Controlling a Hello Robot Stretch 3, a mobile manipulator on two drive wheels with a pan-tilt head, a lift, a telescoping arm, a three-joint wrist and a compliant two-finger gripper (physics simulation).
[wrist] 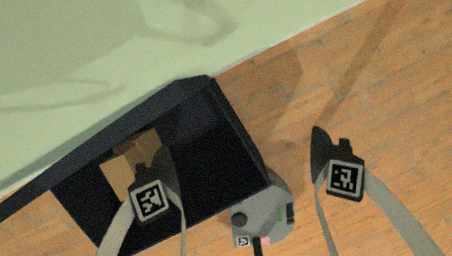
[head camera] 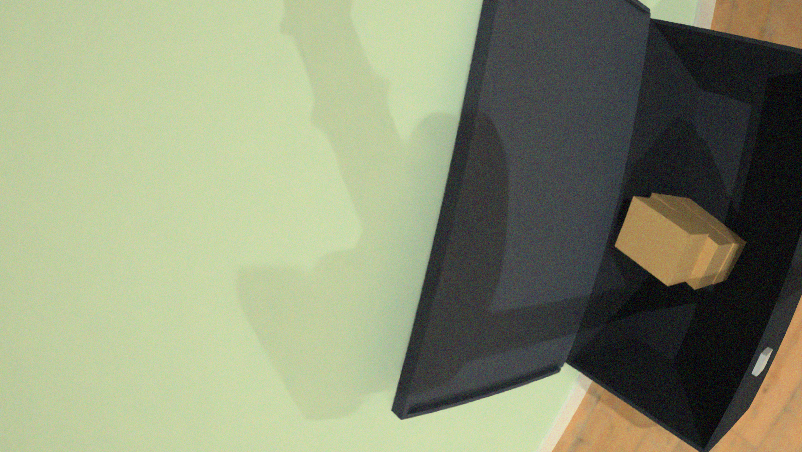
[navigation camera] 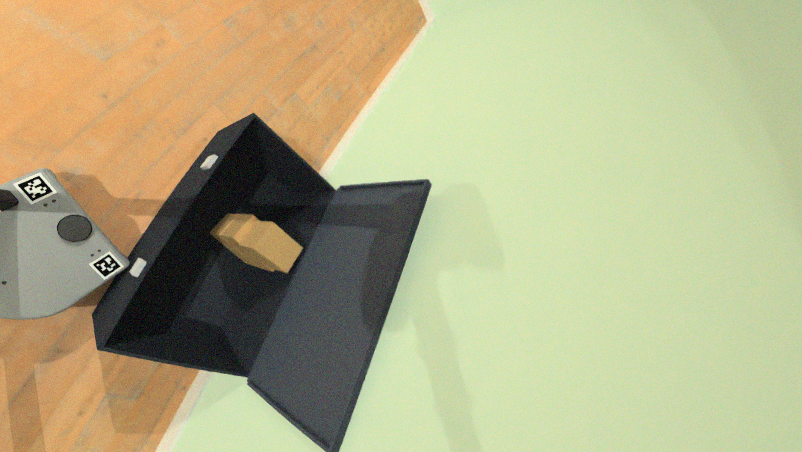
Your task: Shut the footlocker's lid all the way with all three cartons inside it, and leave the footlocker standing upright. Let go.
The pictures show: my gripper and a dark blue footlocker.
